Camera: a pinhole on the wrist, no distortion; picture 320 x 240 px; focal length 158.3 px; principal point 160.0 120.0 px. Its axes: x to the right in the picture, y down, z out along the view. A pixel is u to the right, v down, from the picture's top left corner.
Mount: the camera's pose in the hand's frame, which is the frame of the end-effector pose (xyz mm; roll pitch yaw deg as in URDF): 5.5 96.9 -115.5 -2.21 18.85 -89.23
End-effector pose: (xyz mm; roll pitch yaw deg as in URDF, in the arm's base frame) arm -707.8 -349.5 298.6 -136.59 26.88 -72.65
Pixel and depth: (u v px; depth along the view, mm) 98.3 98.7 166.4
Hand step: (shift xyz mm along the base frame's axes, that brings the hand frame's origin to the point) -49.1 50.3 -100.2
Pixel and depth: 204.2 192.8 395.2
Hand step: 277.5 -73.3 -153.0
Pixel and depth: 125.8 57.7 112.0
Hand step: -74.0 35.5 -35.1
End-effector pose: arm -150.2 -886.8 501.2 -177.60 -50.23 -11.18
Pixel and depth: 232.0 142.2 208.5
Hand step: 75.8 47.5 4.1
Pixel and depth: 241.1 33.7 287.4
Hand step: 23.8 141.9 -174.6
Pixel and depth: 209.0 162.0 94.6
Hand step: -12.1 -39.2 49.1
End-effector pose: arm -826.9 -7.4 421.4 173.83 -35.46 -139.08
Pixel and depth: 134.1 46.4 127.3
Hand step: -21.9 80.4 -32.8
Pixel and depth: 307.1 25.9 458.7
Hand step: 331.1 -292.9 -334.9
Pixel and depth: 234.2 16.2 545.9
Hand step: 232.3 -186.3 -485.9
